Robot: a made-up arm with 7 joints.
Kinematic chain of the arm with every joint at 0, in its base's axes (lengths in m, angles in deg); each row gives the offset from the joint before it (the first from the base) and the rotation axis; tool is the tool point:
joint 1: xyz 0 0 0.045 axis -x
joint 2: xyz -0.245 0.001 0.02 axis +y
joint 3: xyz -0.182 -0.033 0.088 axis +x
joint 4: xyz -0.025 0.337 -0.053 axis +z
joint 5: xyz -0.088 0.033 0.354 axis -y
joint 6: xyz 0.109 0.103 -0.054 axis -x
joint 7: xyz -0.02 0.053 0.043 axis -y
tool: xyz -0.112 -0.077 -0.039
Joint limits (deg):
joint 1: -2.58..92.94
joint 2: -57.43..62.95
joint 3: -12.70..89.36
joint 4: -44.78..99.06
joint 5: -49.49..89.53
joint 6: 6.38..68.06
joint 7: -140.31..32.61
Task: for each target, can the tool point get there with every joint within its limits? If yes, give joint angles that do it. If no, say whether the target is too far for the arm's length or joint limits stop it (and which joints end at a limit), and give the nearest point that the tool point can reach.
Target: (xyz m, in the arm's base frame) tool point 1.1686 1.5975 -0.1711
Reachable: no: too far | nearest point 0.3442 0.6881 -0.0234 | short by 1.236 m
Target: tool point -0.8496 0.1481 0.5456
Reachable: yes | joints 44.12 -31.67 75.74 8.21 -24.98 40.92 -71.22
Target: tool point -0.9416 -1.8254 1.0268
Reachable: no: too far | nearest point -0.6672 -0.5057 0.6750 | short by 1.393 m
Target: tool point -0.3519 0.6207 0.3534
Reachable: yes | joints 34.20 11.25 23.30 -32.82 17.26 55.50 -15.61
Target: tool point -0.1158 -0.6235 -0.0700
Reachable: no: joint limits stop it (at a limit: joint 2, joint 3, joint 4, joint 5, joint 6) | nearest point -0.5959 -0.4659 -0.0409 | short by 0.506 m
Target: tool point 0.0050 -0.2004 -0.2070
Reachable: no: joint limits stop it (at a limit: joint 1, joint 2, joint 3, joint 4, joint 7) | nearest point -0.0497 0.1059 -0.4151 | short by 0.374 m
